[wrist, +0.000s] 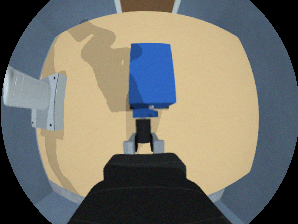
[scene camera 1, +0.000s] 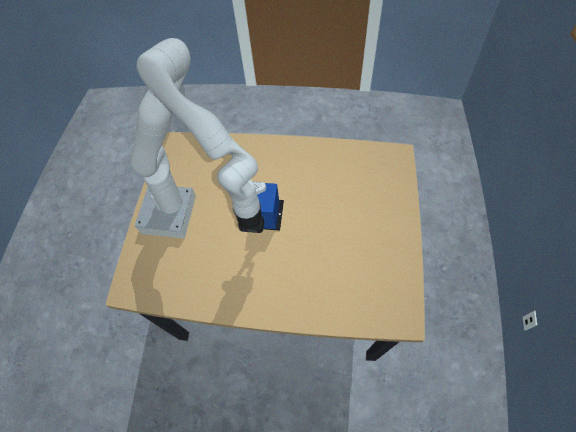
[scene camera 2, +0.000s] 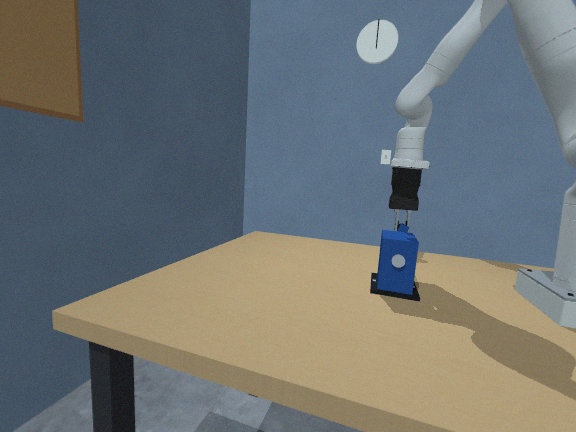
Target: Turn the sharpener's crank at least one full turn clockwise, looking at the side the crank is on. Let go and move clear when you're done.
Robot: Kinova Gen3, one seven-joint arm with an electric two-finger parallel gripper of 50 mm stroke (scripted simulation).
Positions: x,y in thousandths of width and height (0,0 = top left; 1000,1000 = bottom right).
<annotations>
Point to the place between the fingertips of the gripper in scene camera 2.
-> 697,541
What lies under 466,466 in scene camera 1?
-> A blue sharpener.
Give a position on a blue sharpener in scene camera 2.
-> At 694,578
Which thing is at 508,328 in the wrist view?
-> A blue sharpener.
</annotations>
